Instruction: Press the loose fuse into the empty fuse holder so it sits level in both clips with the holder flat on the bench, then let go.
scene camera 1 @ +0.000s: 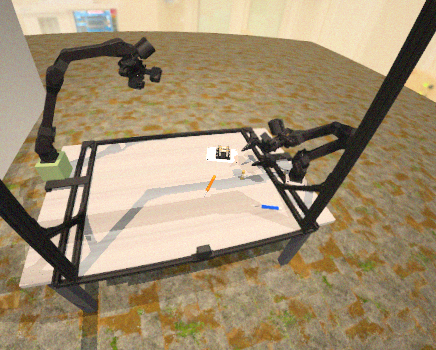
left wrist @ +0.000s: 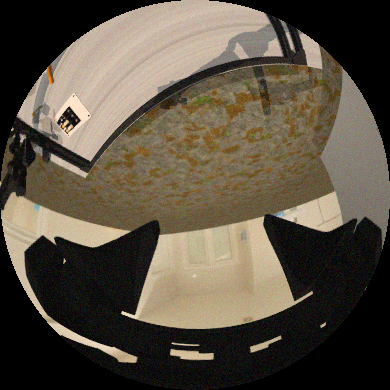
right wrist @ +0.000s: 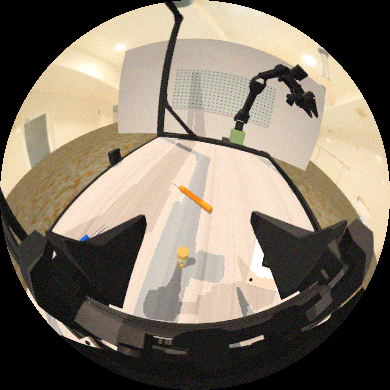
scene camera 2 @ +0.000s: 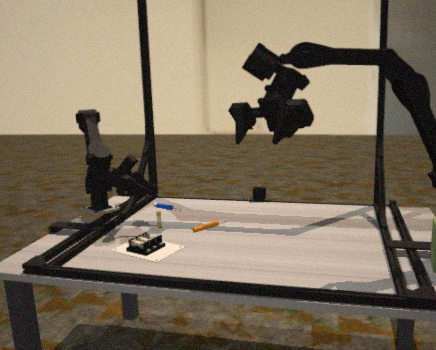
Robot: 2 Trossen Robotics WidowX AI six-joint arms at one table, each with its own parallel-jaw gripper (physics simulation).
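Seen in the pictures: left gripper, fingertip midpoint: (scene camera 1: 146,78) (left wrist: 213,223) (right wrist: 313,117) (scene camera 2: 254,143); right gripper, fingertip midpoint: (scene camera 1: 246,157) (right wrist: 198,218) (scene camera 2: 155,191); left arm's base, link origin: (scene camera 1: 49,158) (right wrist: 237,129); right arm's base, link origin: (scene camera 1: 295,177) (scene camera 2: 100,207).
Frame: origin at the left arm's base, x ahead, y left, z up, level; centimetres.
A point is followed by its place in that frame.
Note:
The loose fuse (scene camera 1: 243,174) @[z -7.6, x 86.6, y -9.4 cm] (scene camera 2: 159,219) @[z -8.3, x 86.2, y -8.5 cm] (right wrist: 182,256) @[z -5.9, x 87.3, y -8.7 cm], a small cream cylinder with a brass cap, stands upright on the bench. The black fuse holder (scene camera 1: 223,152) @[z -9.5, x 81.1, y 10.2 cm] (scene camera 2: 146,243) @[z -7.7, x 78.8, y 13.4 cm] (left wrist: 69,118) @[z -8.2, x 78.2, y 10.8 cm] sits on a white plate (scene camera 2: 170,252) @[z -10.7, x 72.8, y 10.8 cm] and bears cream, brass-capped fuses on one side, with bare clips at its right in scene camera 2. My right gripper (scene camera 1: 248,157) @[z 1.4, x 86.8, y -7.9 cm] (right wrist: 198,218) @[z 1.4, x 86.8, y -7.9 cm] is open and empty, above the bench near the loose fuse; its finger covers most of the holder in the right wrist view. My left gripper (scene camera 1: 147,80) @[z 23.5, x 43.1, y 27.7 cm] (scene camera 2: 257,141) @[z 23.5, x 43.1, y 27.7 cm] (left wrist: 213,223) @[z 23.5, x 43.1, y 27.7 cm] is open and empty, high up, far from both.
An orange-handled tool (scene camera 1: 211,183) @[z -9.7, x 70.9, y -11.9 cm] (scene camera 2: 206,226) @[z -10.1, x 70.5, y -10.6 cm] (right wrist: 196,198) @[z -9.7, x 71.6, y -10.5 cm] lies beyond the loose fuse in the right wrist view. A blue-handled tool (scene camera 1: 270,207) @[z -9.7, x 94.1, y -28.4 cm] (scene camera 2: 164,206) @[z -10.0, x 94.0, y -27.4 cm] (right wrist: 85,238) @[z -9.6, x 91.4, y -26.8 cm] lies near the bench's right side in scene camera 1. A black frame with tall posts borders the bench.

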